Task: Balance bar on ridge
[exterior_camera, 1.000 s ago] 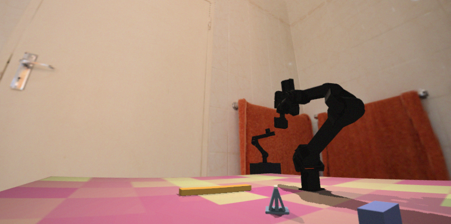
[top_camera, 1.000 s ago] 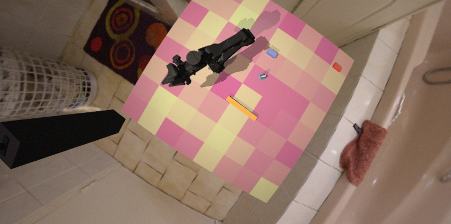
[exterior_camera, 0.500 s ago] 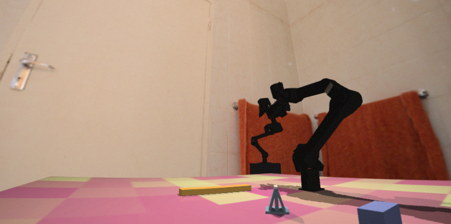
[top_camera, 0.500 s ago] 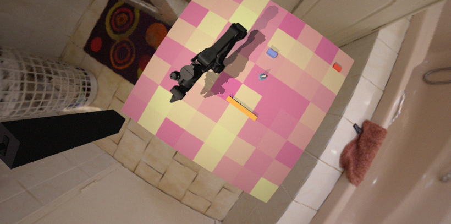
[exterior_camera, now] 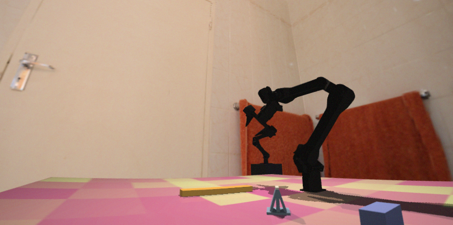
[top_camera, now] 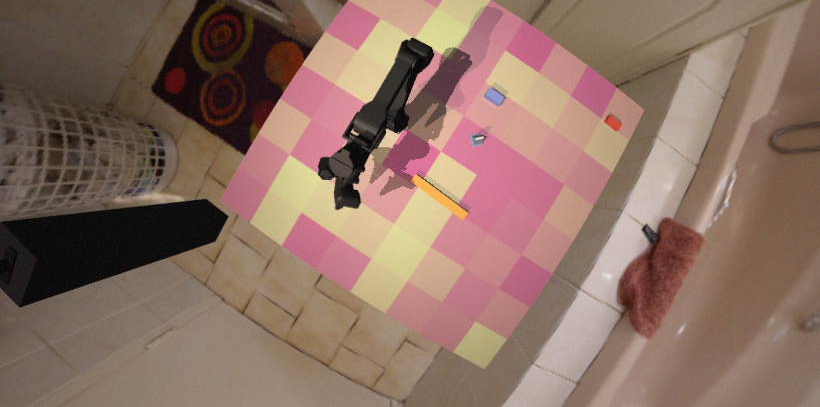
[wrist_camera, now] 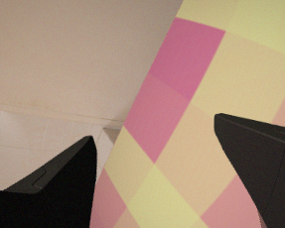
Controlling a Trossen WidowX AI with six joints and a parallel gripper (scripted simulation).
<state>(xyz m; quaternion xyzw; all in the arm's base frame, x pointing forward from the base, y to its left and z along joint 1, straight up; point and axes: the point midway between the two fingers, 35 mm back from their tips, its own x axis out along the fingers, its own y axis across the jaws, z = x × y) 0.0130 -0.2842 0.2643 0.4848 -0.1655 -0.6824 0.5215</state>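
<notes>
My gripper tip is 27 cm short of the bar, 17 cm to the right of it and 24 cm above it. From my gripper tip the other things lie so: blue cube (24 cm ahead, 60 cm to the left, 23 cm below); red block (73 cm ahead, 81 cm to the left, 24 cm below).
</notes>
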